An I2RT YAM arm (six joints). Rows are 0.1 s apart.
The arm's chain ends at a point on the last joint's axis. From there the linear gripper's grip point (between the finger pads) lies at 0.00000 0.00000 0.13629 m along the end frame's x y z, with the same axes.
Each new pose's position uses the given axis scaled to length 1; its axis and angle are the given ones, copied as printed.
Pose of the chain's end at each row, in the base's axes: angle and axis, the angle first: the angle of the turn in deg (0 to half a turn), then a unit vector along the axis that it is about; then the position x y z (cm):
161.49 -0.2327 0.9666 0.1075 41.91 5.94 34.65
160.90 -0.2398 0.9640 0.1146 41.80 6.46 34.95
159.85 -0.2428 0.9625 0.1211 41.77 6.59 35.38
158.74 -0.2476 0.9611 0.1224 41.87 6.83 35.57
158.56 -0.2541 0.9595 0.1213 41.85 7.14 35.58
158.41 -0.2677 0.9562 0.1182 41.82 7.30 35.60
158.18 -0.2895 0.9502 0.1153 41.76 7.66 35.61
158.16 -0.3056 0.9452 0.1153 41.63 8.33 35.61
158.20 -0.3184 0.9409 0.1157 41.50 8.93 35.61
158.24 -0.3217 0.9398 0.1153 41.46 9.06 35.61
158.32 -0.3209 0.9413 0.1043 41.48 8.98 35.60
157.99 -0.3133 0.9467 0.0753 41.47 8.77 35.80
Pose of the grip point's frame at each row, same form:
161.49 -0.2327 0.9666 0.1075 45.43 9.71 22.03
160.90 -0.2398 0.9640 0.1146 45.37 10.46 22.42
159.85 -0.2428 0.9625 0.1211 45.51 10.81 22.97
158.74 -0.2476 0.9611 0.1224 45.82 11.15 23.26
158.56 -0.2541 0.9595 0.1213 45.82 11.47 23.28
158.41 -0.2677 0.9562 0.1182 45.78 11.62 23.29
158.18 -0.2895 0.9502 0.1153 45.70 12.01 23.31
158.16 -0.3056 0.9452 0.1153 45.50 12.74 23.31
158.20 -0.3184 0.9409 0.1157 45.29 13.40 23.31
158.24 -0.3217 0.9398 0.1153 45.23 13.53 23.30
158.32 -0.3209 0.9413 0.1043 45.34 13.18 23.22
157.99 -0.3133 0.9467 0.0753 45.69 12.24 23.31

